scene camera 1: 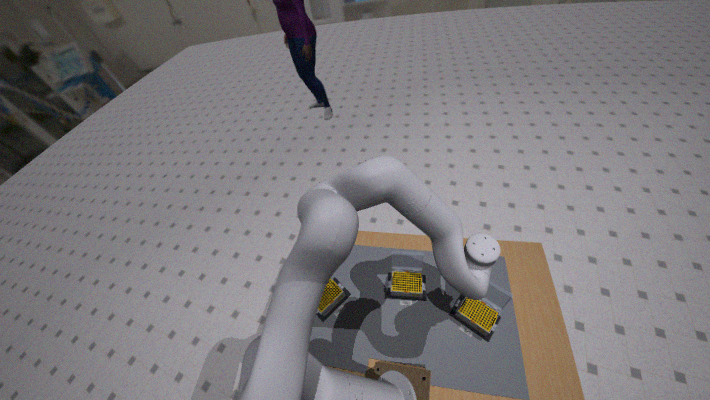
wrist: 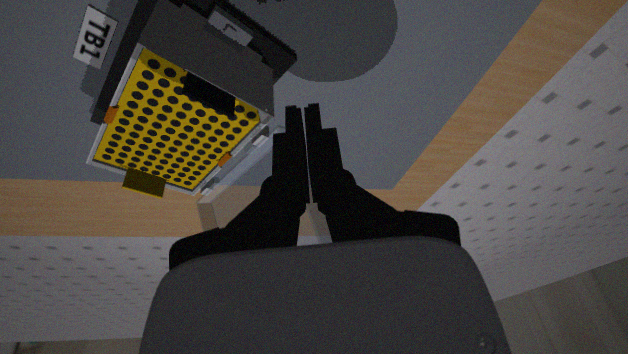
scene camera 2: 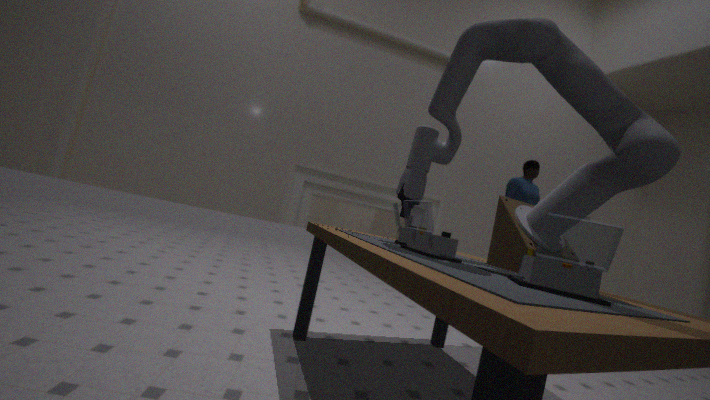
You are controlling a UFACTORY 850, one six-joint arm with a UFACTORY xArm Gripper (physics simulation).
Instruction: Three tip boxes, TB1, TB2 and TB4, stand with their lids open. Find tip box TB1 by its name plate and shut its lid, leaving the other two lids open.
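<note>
Tip box TB1 (scene camera 1: 477,315) (wrist: 175,125) is the right-hand box in scene camera 1, with yellow racks; its plate (wrist: 95,37) reads TB1. Its clear lid (scene camera 1: 500,296) (wrist: 227,204) stands open, raised on the hinge side, partly behind the fingers in the wrist view. My gripper (scene camera 2: 403,215) (wrist: 304,126) is shut and empty, beside the lid's outer side; I cannot tell whether they touch. The arm hides the fingers in scene camera 1. The middle box (scene camera 1: 407,284) has its lid (scene camera 1: 407,261) open. The left box (scene camera 1: 331,297) is partly behind the arm, its lid hidden.
The boxes stand on a grey mat (scene camera 1: 470,370) on a wooden table (scene camera 1: 542,310) (scene camera 2: 450,300). Scene camera 2 shows a near box (scene camera 2: 560,274) with its lid open and a farther box (scene camera 2: 432,245) by the gripper. A person (scene camera 1: 302,50) stands beyond the table.
</note>
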